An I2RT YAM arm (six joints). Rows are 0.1 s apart.
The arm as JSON. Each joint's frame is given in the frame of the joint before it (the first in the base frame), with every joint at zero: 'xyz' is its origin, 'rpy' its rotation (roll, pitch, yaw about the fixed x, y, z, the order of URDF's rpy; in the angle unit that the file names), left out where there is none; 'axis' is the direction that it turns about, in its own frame. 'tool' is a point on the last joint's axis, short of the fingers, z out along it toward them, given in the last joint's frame.
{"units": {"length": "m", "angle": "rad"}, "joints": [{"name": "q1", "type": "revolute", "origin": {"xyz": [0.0, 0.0, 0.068], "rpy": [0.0, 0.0, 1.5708]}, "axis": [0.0, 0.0, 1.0]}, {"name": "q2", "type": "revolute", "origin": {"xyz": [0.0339, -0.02, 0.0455], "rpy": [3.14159, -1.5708, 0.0]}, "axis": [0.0, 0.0, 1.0]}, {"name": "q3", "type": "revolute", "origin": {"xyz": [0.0, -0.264, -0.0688], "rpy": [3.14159, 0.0, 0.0]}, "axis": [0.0, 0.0, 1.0]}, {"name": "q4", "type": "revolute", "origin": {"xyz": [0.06, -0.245, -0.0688], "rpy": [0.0, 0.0, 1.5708]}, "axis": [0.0, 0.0, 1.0]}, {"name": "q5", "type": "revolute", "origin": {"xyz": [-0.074, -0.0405, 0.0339], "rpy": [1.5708, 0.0, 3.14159]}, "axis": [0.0, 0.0, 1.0]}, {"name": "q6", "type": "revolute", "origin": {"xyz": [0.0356, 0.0, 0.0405], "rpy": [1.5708, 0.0, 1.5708]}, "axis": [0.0, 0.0, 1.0]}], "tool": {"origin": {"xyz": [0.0, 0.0, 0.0], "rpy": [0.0, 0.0, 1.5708]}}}
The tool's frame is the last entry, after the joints.
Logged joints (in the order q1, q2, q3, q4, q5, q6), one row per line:
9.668, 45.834, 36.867, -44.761, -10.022, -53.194
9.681, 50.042, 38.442, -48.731, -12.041, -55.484
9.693, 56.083, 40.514, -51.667, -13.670, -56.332
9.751, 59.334, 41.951, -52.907, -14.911, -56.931
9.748, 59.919, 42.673, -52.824, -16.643, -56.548
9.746, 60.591, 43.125, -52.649, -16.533, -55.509
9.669, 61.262, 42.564, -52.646, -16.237, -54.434
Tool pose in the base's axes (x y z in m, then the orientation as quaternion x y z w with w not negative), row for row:
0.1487, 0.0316, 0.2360, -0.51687, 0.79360, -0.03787, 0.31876
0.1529, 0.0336, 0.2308, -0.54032, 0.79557, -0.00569, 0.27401
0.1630, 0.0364, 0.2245, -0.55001, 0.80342, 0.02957, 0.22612
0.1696, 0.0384, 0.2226, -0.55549, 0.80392, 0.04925, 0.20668
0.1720, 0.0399, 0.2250, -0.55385, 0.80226, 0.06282, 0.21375
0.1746, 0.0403, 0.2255, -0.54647, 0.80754, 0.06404, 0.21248
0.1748, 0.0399, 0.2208, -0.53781, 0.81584, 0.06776, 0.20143
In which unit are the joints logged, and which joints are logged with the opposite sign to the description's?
The joints are logged in degrees. Opposite sign: none.
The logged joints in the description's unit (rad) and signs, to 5 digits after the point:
0.16874, 0.79995, 0.64345, -0.78123, -0.17492, -0.92841
0.16897, 0.87340, 0.67094, -0.85052, -0.21016, -0.96838
0.16917, 0.97883, 0.70710, -0.90176, -0.23859, -0.98318
0.17019, 1.03557, 0.73218, -0.92340, -0.26025, -0.99363
0.17013, 1.04578, 0.74478, -0.92195, -0.29048, -0.98695
0.17010, 1.05751, 0.75267, -0.91890, -0.28856, -0.96881
0.16876, 1.06922, 0.74288, -0.91885, -0.28339, -0.95005

